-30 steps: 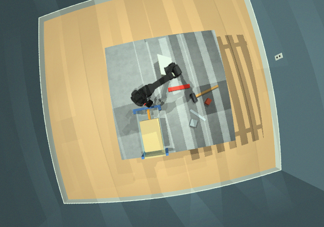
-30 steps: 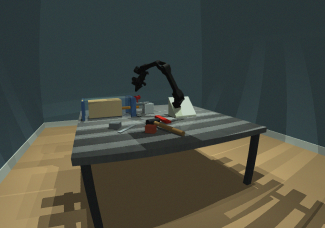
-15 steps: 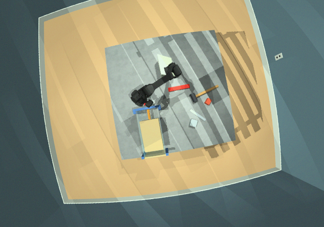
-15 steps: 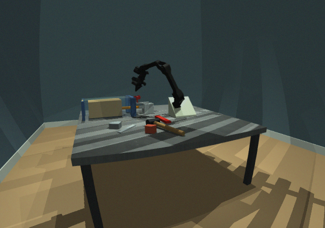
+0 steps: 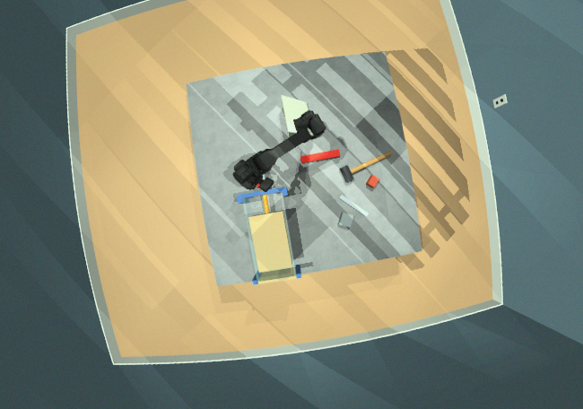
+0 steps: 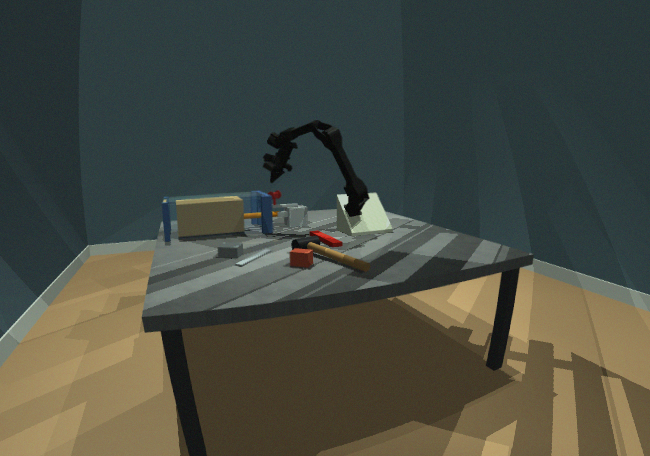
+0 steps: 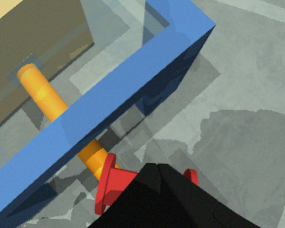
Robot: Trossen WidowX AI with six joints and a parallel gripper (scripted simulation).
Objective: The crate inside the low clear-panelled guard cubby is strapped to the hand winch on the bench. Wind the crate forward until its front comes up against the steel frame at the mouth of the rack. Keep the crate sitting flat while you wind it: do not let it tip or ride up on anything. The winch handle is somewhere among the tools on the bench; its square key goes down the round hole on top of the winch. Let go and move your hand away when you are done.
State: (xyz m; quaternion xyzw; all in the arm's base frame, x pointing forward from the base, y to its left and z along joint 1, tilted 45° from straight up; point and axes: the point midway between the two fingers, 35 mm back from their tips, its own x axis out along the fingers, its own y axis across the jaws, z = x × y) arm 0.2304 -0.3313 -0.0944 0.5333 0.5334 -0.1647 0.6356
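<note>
Right now the red spool-shaped handle grip is 10 mm behind my gripper tip, 10 mm to the left of it and 70 mm below it. Also, from my gripper tip: clear-panelled cubby: 290 mm ahead, 90 mm below; winch handle: 50 mm behind, 20 mm to the left, 100 mm below; grey winch: 120 mm behind, 40 mm to the left, 180 mm below.
</note>
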